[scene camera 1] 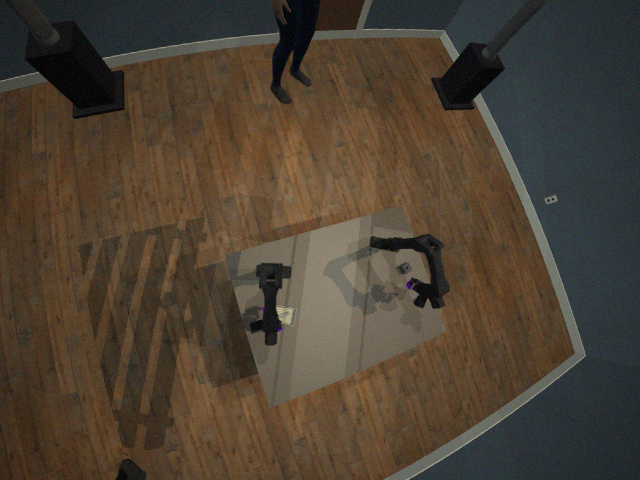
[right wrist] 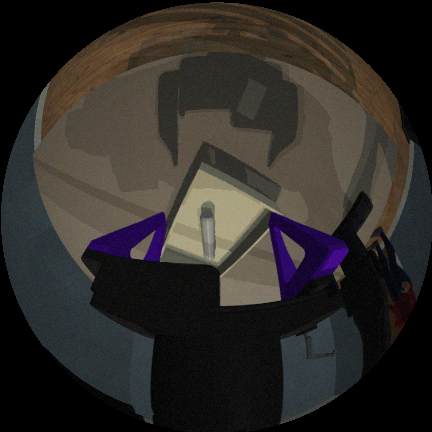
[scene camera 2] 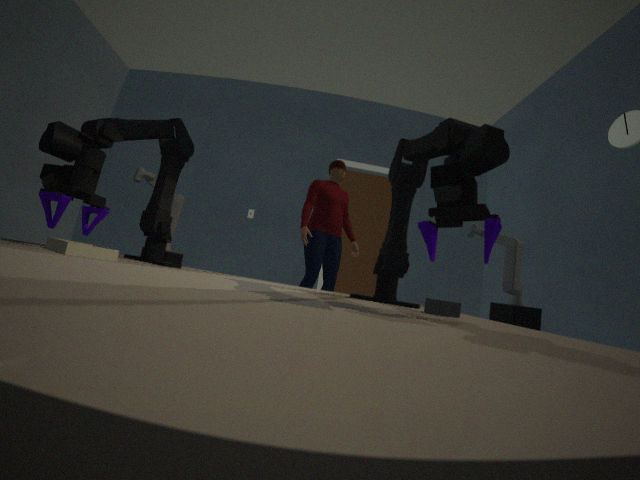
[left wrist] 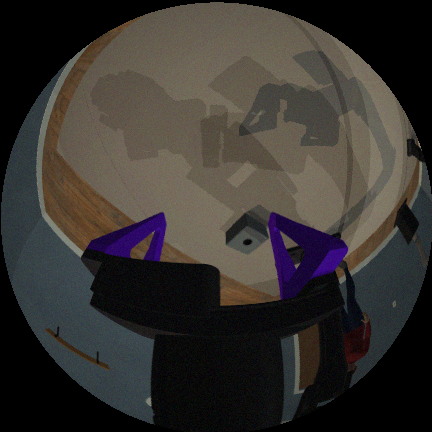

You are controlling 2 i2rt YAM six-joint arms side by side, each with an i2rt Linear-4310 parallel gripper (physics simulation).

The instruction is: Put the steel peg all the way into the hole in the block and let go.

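Places are measured from the left arm's base along level axes (x ahead, y left, z up), in centimetres.
Pixels of known places: left gripper, fingertip midpoint: point(scene camera 1: 413, 287) point(scene camera 2: 457, 262) point(left wrist: 216, 217); right gripper, fingertip midpoint: point(right wrist: 217, 217) point(scene camera 2: 69, 231); left arm's base, origin of the base link: point(scene camera 1: 385, 244) point(scene camera 2: 384, 302); right arm's base, origin of the base link: point(right wrist: 340, 236) point(scene camera 2: 151, 262).
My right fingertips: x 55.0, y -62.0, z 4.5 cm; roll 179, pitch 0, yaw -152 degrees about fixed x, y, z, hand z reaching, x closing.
Observation:
Ahead of a thing's pixels: the offset from my right fingertips to its top centre. Level surfaces: height alone.
The steel peg {dx -1.7, dy +5.7, dz -2.6 cm} point(scene camera 1: 282, 314) point(right wrist: 208, 237) lies on its side in a shallow cream tray {dx -1.7, dy +5.0, dz -2.0 cm} point(scene camera 2: 93, 251) point(right wrist: 235, 205). My right gripper point(scene camera 2: 68, 230) point(right wrist: 217, 217) is open and empty above the tray, with the peg below and between its spread fingers in the right wrist view. The small grey block {dx -41.9, dy +77.6, dz -1.2 cm} point(scene camera 1: 404, 267) point(scene camera 2: 442, 307) point(left wrist: 256, 238) sits on the table with its round dark hole facing up. My left gripper point(scene camera 1: 409, 284) point(scene camera 2: 460, 261) point(left wrist: 216, 217) is open and empty, above the table near the block; in its wrist view the block shows close to the right-hand finger.
Both arms stand on the light table mat {dz -4.5 cm} point(scene camera 1: 330, 330), with wooden floor around it. In scene camera 2 a person point(scene camera 2: 328, 206) stands behind, between the arms. A dark pedestal point(scene camera 2: 515, 316) with a pale arm on it shows beyond the block.

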